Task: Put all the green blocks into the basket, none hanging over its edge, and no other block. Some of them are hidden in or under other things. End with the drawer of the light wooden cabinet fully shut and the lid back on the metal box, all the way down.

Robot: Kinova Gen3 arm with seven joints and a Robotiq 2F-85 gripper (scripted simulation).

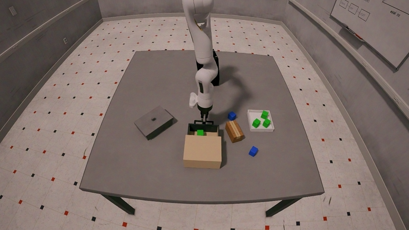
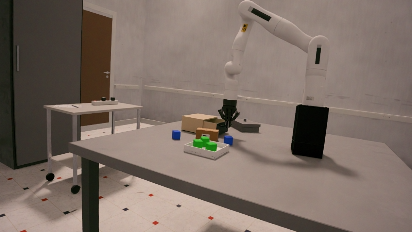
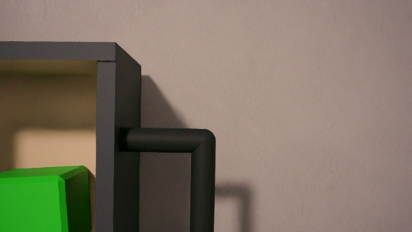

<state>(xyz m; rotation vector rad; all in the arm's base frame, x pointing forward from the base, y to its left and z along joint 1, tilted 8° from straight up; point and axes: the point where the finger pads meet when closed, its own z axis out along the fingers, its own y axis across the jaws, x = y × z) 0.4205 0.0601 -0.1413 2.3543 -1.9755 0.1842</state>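
Now: hand 8 cm short of the drawer, 1 cm to the right of it and 3 cm above it. Also, from my hand: light wooden cabinet 13 cm ahead, 2 cm to the left, 3 cm below; then brown cardboard box 17 cm to the left, 3 cm below; then lid 5 cm ahead, 28 cm to the right, 2 cm below.
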